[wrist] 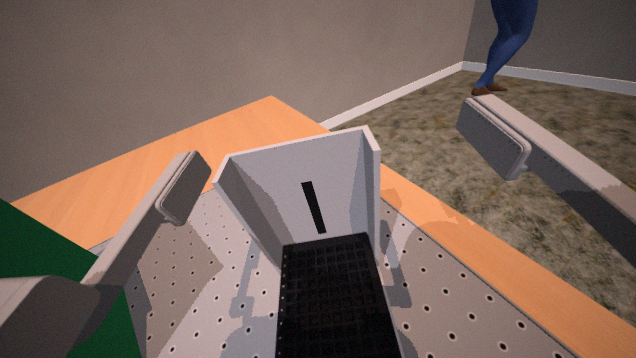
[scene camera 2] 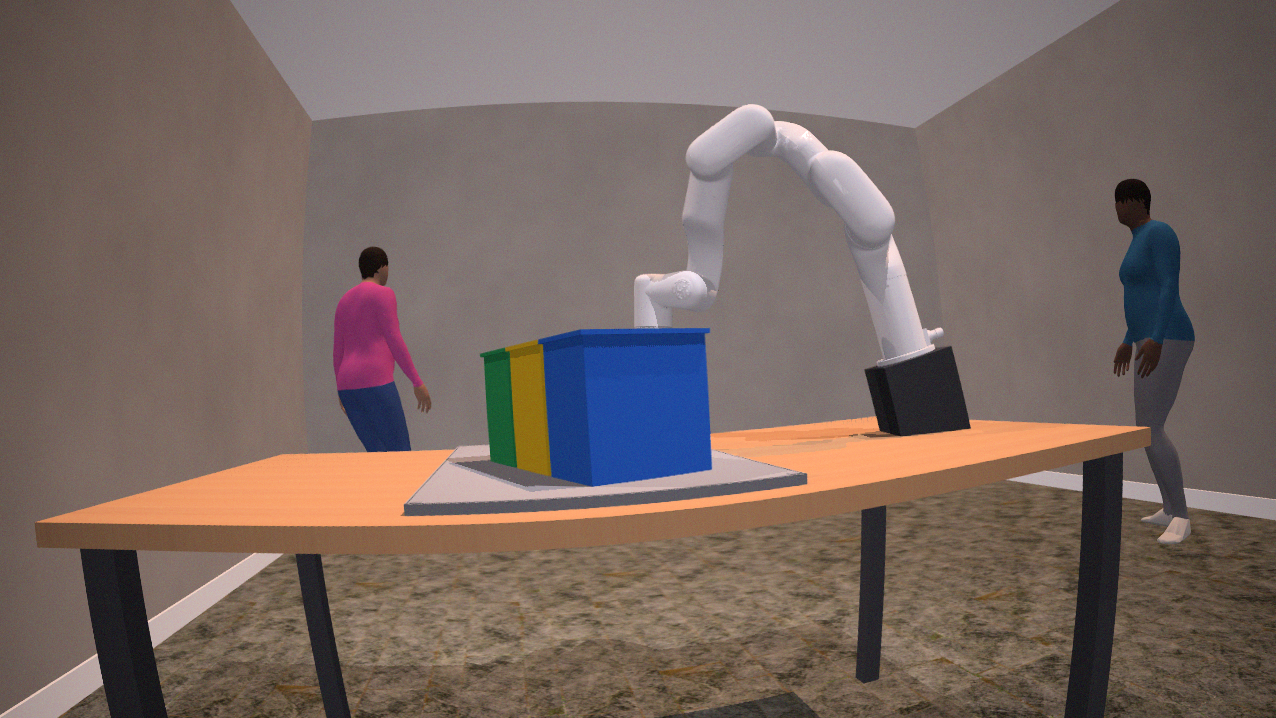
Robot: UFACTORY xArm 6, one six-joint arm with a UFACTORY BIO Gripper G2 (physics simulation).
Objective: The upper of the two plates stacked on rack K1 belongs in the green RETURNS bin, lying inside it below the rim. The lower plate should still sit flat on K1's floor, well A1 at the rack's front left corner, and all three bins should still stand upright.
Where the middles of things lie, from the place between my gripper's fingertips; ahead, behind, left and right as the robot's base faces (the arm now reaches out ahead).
I see my gripper 2 cm short of the rack back wall [wrist: 334,162], 1 cm to the right of it and 7 cm above it. Round my hand: blue bin [scene camera 2: 623,405]: 5 cm behind, 55 cm to the left, 7 cm below; then yellow bin [scene camera 2: 526,360]: 1 cm ahead, 43 cm to the left, 7 cm below; then green returns bin [scene camera 2: 497,369]: 6 cm ahead, 31 cm to the left, 7 cm below.
